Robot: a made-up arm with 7 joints.
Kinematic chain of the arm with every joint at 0, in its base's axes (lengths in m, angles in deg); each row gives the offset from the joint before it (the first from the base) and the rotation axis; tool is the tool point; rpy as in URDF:
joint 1: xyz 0 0 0.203 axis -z
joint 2: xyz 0 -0.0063 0.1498 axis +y
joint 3: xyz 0 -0.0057 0.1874 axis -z
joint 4: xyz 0 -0.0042 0.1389 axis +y
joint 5: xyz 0 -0.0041 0.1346 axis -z
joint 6: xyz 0 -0.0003 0.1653 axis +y
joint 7: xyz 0 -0.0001 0.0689 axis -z
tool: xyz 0 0 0 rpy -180 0 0
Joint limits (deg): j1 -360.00..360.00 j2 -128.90..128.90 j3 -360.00..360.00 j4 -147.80..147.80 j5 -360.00..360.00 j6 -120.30..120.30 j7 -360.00..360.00
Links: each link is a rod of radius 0.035 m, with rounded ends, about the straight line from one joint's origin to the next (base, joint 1, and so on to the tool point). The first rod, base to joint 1, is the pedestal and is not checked.
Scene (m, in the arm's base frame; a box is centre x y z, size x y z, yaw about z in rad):
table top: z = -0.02
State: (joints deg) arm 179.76 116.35 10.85 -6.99 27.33 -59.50 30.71
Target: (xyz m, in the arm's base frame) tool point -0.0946 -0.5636 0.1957
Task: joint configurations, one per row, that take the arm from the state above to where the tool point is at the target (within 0.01 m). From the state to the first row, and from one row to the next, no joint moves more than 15 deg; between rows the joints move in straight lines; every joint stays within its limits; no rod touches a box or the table.
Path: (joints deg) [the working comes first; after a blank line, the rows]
Joints at the target: 115.06 125.13 35.75 -39.50 30.26 -69.51 30.71
Straight joint move there: clear.

1: 166.82 118.11 15.83 -13.49 27.92 -61.50 30.71
2: 153.88 119.86 20.81 -20.00 28.50 -63.50 30.71
3: 140.94 121.62 25.79 -26.50 29.09 -65.50 30.71
4: 128.00 123.38 30.77 -33.00 29.68 -67.51 30.71
5: 115.06 125.13 35.75 -39.50 30.26 -69.51 30.71

